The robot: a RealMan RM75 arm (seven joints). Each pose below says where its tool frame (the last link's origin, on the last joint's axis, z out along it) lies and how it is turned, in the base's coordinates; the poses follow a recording.
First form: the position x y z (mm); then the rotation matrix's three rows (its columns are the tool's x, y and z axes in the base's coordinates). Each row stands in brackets.
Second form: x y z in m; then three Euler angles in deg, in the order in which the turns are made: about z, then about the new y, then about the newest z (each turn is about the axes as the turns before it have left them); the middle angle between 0 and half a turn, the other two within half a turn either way. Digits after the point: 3 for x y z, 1 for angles. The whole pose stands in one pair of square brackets.
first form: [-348, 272, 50], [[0.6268, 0.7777, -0.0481], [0.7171, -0.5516, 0.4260], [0.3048, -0.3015, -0.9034]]
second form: [-0.348, 0.272, 0.050, 96.4, 154.6, -135.3]
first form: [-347, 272, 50], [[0.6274, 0.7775, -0.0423], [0.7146, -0.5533, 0.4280], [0.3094, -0.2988, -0.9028]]
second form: [-0.347, 0.272, 0.050, 95.6, 154.5, -136.0]
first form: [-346, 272, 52], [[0.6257, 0.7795, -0.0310], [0.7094, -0.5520, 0.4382], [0.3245, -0.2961, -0.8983]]
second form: [-0.346, 0.272, 0.052, 94.0, 153.9, -137.6]
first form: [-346, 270, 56], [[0.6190, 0.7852, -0.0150], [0.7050, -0.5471, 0.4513], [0.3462, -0.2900, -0.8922]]
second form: [-0.346, 0.270, 0.056, 91.9, 153.2, -140.0]
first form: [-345, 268, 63], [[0.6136, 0.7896, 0.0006], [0.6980, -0.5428, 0.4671], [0.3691, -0.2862, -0.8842]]
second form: [-0.345, 0.268, 0.063, 89.9, 152.2, -142.2]
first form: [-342, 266, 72], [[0.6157, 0.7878, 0.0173], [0.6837, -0.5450, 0.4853], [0.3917, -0.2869, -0.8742]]
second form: [-0.342, 0.266, 0.072, 88.0, 150.9, -143.8]
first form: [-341, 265, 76], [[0.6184, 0.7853, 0.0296], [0.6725, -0.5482, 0.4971], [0.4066, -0.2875, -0.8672]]
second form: [-0.341, 0.265, 0.076, 86.6, 150.1, -144.7]
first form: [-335, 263, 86], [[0.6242, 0.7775, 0.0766], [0.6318, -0.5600, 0.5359], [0.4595, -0.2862, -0.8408]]
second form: [-0.335, 0.263, 0.086, 81.9, 147.2, -148.1]
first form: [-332, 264, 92], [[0.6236, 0.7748, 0.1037], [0.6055, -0.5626, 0.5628], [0.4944, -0.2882, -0.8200]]
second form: [-0.332, 0.264, 0.092, 79.6, 145.1, -149.8]
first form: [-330, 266, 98], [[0.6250, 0.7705, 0.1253], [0.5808, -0.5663, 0.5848], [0.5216, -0.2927, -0.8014]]
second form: [-0.330, 0.266, 0.098, 77.9, 143.3, -150.7]
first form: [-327, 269, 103], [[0.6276, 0.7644, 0.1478], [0.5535, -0.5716, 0.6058], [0.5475, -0.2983, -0.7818]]
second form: [-0.327, 0.269, 0.103, 76.3, 141.4, -151.4]
